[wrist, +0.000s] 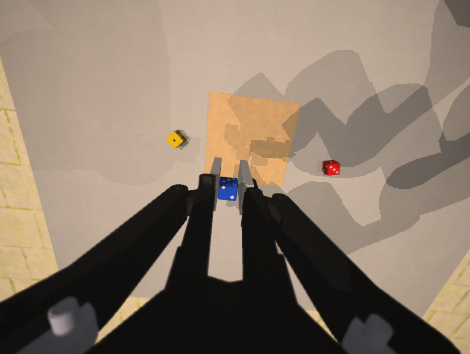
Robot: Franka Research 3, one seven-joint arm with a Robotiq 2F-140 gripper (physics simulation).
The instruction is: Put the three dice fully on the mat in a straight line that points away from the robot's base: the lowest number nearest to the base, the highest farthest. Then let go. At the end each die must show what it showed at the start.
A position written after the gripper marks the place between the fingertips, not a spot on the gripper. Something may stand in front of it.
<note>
In view: the gripper (229, 170) and an orange mat (261, 131).
</note>
